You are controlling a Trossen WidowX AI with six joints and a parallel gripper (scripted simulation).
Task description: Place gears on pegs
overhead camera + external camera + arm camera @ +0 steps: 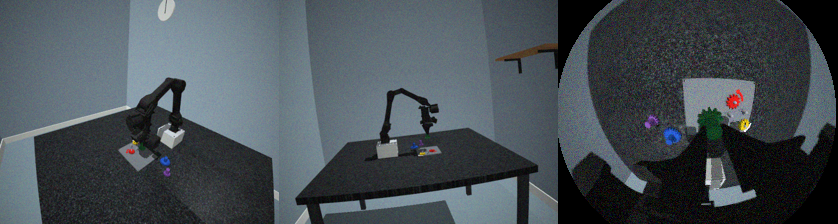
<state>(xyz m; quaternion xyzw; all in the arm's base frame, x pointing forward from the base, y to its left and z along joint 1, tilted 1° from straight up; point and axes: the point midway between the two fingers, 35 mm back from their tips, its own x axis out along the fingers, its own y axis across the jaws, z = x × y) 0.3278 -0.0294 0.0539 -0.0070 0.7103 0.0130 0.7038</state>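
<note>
Right now the red gear is 110 mm below my gripper tip, 80 mm to the right of it and 10 mm ahead of it. The rest, counted from my gripper tip: blue gear 120 mm to the left, 110 mm below, 100 mm behind; then yellow gear 130 mm to the right, 110 mm below, 70 mm behind; then green gear 10 mm below.
</note>
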